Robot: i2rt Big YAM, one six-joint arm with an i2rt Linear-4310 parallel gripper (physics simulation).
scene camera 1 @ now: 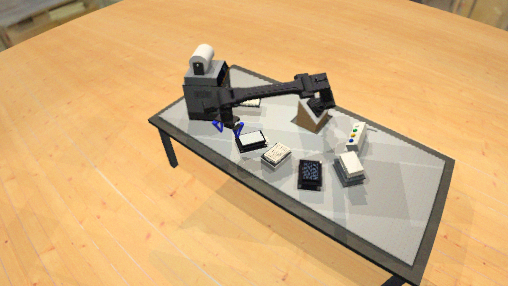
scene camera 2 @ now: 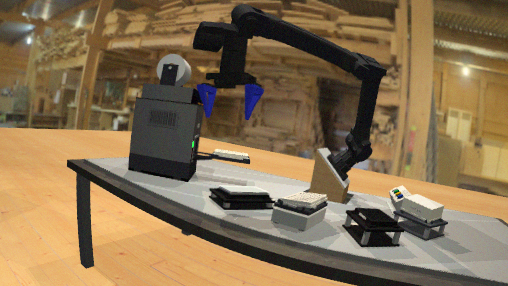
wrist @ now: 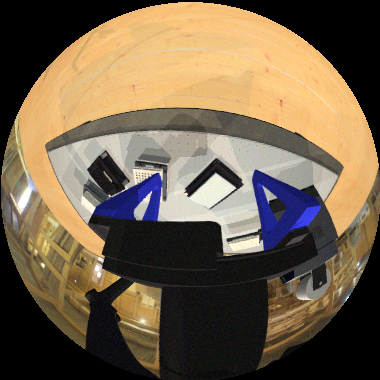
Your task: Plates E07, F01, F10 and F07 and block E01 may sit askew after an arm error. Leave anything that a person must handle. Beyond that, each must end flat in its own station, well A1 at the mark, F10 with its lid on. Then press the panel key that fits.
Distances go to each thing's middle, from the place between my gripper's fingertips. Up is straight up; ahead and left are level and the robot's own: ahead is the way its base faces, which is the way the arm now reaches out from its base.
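Labels:
Relative to the white plate (scene camera 2: 421, 207), my gripper is 170 mm above, 540 mm to the right and 310 mm past.

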